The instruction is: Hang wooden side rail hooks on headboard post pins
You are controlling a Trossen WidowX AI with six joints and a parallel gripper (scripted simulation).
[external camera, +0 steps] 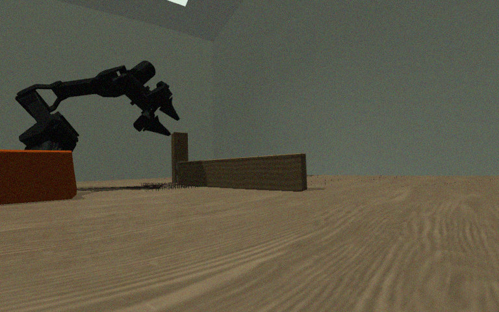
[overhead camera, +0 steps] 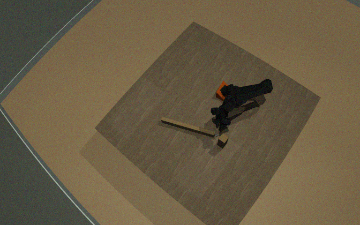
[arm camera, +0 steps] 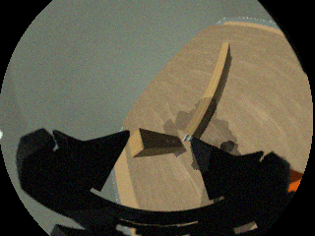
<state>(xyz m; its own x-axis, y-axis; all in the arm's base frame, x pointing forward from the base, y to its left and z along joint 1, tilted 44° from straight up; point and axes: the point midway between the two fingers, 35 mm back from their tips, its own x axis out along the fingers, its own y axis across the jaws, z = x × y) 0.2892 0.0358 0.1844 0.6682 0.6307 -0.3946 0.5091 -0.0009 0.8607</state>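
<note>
The headboard post is 30 mm ahead of my gripper tip, 70 mm to the left of it and 100 mm below it.
</note>
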